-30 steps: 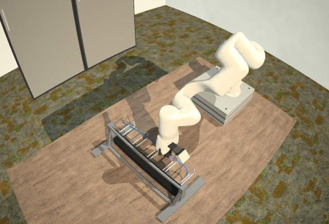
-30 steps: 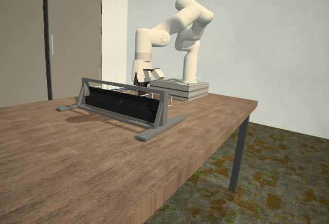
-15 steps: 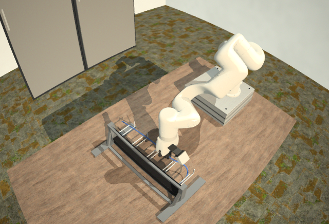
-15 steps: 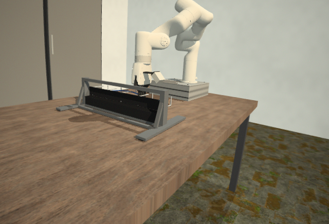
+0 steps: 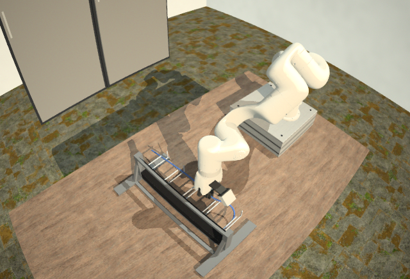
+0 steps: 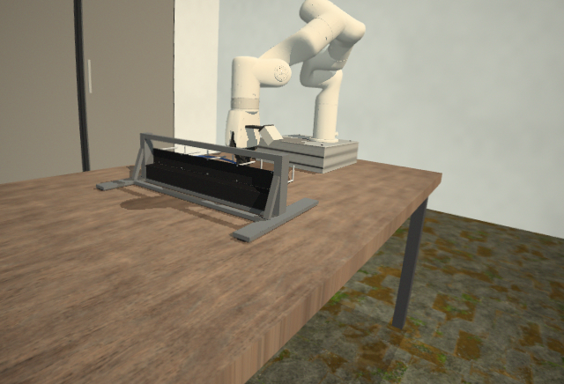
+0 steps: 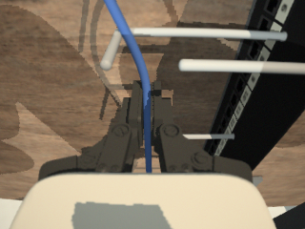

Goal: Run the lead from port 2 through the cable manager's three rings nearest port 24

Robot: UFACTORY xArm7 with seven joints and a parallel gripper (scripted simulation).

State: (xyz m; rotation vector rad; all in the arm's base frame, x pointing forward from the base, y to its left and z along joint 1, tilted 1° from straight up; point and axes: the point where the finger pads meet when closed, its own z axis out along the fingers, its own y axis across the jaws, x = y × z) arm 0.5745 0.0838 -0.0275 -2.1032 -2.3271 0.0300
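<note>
Now: hand 110 mm short of the grey rack, 40 mm to the left of it and 10 mm above it.
</note>
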